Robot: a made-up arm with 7 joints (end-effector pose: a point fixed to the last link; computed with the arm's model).
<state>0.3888 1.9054 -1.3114 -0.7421 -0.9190 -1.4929 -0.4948</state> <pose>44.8 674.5 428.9 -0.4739 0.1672 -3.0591</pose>
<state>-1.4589 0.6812 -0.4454 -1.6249 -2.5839 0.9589 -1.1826</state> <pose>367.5 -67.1 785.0 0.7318 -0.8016 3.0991</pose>
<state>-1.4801 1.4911 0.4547 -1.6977 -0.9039 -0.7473 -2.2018</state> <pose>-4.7 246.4 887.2 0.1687 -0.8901 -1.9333</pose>
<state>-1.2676 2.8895 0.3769 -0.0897 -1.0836 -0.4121 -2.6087</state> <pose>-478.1 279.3 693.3 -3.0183 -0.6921 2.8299</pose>
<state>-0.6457 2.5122 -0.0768 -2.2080 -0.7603 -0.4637 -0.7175</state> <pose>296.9 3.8 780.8 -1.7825 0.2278 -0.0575</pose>
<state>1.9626 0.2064 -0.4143 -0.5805 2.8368 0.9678 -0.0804</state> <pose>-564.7 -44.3 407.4 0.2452 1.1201 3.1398</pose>
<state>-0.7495 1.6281 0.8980 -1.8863 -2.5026 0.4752 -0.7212</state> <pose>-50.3 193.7 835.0 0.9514 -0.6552 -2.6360</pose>
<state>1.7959 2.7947 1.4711 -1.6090 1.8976 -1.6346 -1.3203</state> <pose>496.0 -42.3 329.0 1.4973 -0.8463 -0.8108</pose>
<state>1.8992 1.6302 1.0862 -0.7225 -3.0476 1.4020 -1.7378</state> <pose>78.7 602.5 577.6 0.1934 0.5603 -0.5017</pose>
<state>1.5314 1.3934 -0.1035 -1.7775 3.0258 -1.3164 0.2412</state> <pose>-20.2 400.6 134.0 -0.1083 -0.1065 1.7036</pose>
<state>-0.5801 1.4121 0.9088 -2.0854 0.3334 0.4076 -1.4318</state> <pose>110.0 227.5 815.7 2.6274 -0.9980 0.0610</pose>
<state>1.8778 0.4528 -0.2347 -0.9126 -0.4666 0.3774 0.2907</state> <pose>-610.9 78.4 420.8 -2.7854 0.3767 -3.0040</pose>
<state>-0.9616 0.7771 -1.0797 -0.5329 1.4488 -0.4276 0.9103</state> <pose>611.9 178.9 255.4 -0.6199 -0.4285 -0.0189</pose>
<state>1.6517 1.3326 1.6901 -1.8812 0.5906 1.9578 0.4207</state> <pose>180.5 374.3 588.0 1.2353 0.4311 1.8568</pose>
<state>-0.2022 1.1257 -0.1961 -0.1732 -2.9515 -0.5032 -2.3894</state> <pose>161.3 616.9 246.3 0.8071 0.5783 1.3536</pose>
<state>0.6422 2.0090 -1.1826 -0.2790 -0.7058 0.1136 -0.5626</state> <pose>130.7 628.8 672.1 -1.4396 -0.5347 1.6988</pose>
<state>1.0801 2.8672 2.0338 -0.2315 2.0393 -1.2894 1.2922</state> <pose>426.6 192.1 883.5 2.8014 -0.4991 2.4233</pose>
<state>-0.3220 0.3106 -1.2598 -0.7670 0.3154 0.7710 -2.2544</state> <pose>328.6 -3.3 -116.4 -1.1851 0.9912 1.5625</pose>
